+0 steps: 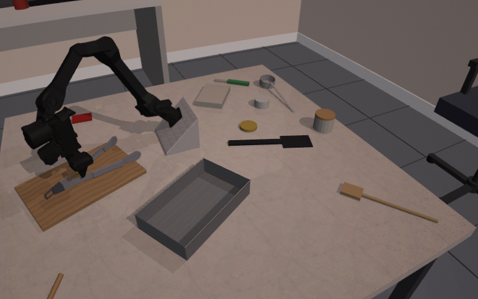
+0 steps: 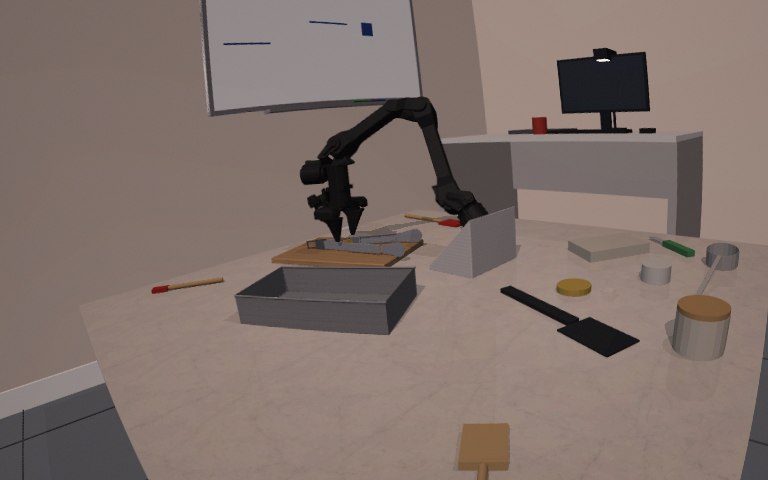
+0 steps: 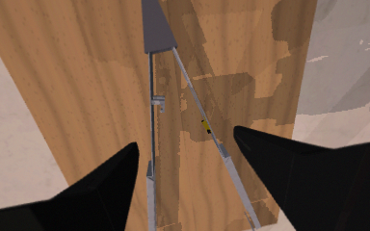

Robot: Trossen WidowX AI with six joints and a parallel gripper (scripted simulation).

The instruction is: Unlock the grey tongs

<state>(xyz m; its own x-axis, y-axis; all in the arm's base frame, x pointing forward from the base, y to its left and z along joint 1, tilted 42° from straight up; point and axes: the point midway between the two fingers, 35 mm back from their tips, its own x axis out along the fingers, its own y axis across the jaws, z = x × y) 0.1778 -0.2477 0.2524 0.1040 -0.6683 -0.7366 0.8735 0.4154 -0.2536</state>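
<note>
Right now my gripper tip is 20 mm past the yellow lock piece, 10 mm to the left of it and 10 mm above it. From my gripper tip the other things lie so: wooden board 40 mm below; yellow disc 140 mm behind, 640 mm to the left, 40 mm below; roasting tin 230 mm ahead, 340 mm to the left, 20 mm below.
</note>
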